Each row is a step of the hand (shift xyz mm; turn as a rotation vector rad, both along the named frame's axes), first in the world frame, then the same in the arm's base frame.
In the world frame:
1: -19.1 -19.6 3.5 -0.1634 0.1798 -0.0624
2: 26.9 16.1 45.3 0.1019 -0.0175 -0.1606
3: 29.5 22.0 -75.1 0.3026 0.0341 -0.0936
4: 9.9 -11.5 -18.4 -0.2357 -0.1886 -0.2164
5: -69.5 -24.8 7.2 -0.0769 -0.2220 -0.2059
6: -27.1 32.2 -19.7 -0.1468 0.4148 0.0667
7: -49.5 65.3 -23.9 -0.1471 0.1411 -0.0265
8: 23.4 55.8 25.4 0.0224 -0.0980 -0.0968
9: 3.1 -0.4 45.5 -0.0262 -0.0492 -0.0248
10: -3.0 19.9 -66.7 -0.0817 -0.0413 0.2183
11: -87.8 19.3 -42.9 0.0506 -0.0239 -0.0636
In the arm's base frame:
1: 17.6 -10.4 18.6 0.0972 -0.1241 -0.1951
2: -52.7 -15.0 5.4 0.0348 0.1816 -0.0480
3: 19.5 63.8 -50.5 -0.1658 0.2655 -0.0594
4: 8.3 22.2 3.0 0.3635 0.0265 0.0715
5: 52.5 -47.0 23.0 0.2553 0.1410 0.1119
6: 21.3 -15.1 -38.4 -0.0712 -0.2612 -0.3532
7: 29.1 -37.3 -71.0 0.0755 -0.1254 -0.1443
8: -50.4 -15.4 -39.1 0.0766 0.1059 0.0489
9: -30.8 -27.4 19.6 0.0499 0.0112 0.0332
10: 37.8 35.9 -46.2 -0.0667 -0.1888 0.1263
11: 82.9 -39.3 -38.7 0.0120 0.0838 -0.0033

